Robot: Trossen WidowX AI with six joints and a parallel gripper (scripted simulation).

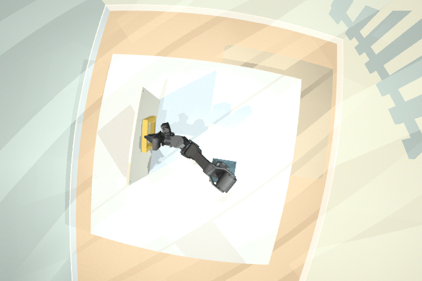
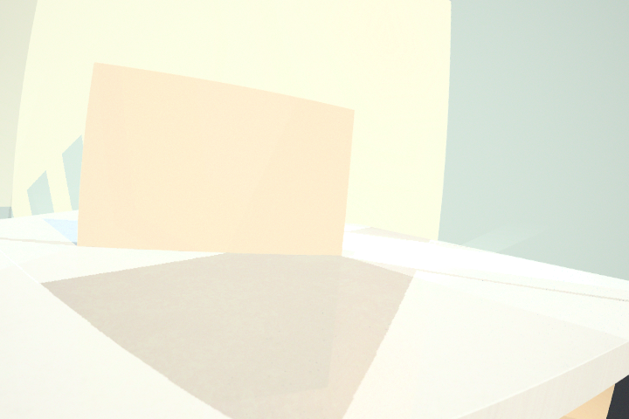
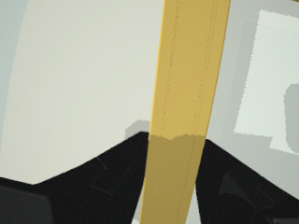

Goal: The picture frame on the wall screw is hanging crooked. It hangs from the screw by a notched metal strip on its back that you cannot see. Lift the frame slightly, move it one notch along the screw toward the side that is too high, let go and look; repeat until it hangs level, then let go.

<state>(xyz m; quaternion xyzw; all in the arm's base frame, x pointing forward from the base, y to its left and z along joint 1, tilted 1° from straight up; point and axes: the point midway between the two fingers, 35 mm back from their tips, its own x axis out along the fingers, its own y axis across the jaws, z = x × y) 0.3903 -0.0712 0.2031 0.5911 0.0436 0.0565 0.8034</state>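
Right now my gripper tip is 50 mm above the picture frame, 10 mm to the left of it and 10 mm short of it. Also, from my gripper tip: grey wall panel (60 mm below, 20 mm ahead, 10 mm to the left).
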